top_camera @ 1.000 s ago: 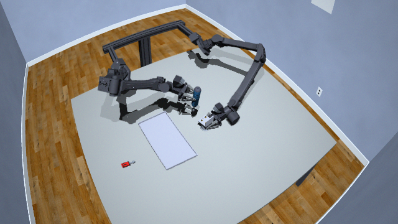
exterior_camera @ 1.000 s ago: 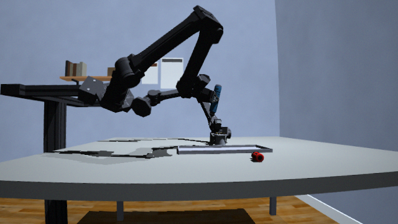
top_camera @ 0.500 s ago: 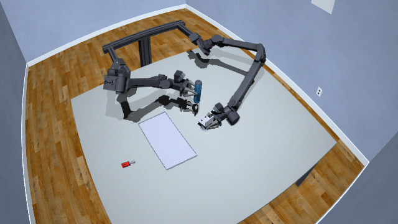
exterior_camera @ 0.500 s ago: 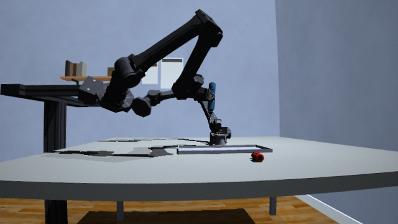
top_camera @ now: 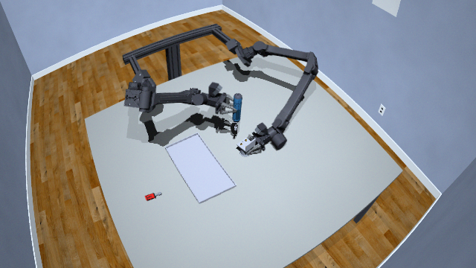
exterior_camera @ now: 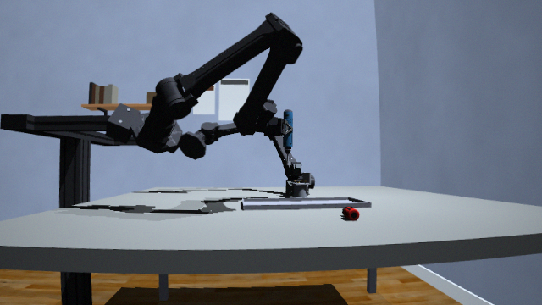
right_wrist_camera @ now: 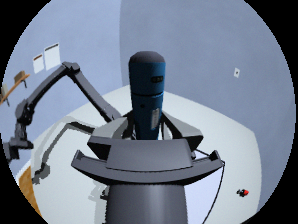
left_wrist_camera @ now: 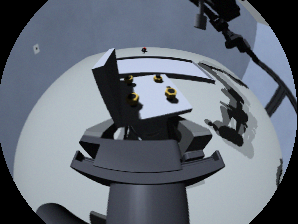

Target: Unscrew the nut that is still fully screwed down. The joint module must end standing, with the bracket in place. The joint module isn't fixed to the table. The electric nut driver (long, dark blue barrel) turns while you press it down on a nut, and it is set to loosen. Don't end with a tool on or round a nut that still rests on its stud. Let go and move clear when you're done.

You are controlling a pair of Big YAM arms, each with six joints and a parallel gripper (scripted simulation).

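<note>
Right now my left hand is 50 mm below the bracket. From my left hand the other things lie so: red tool: 590 mm to the right, 30 mm ahead, 10 mm below.
</note>
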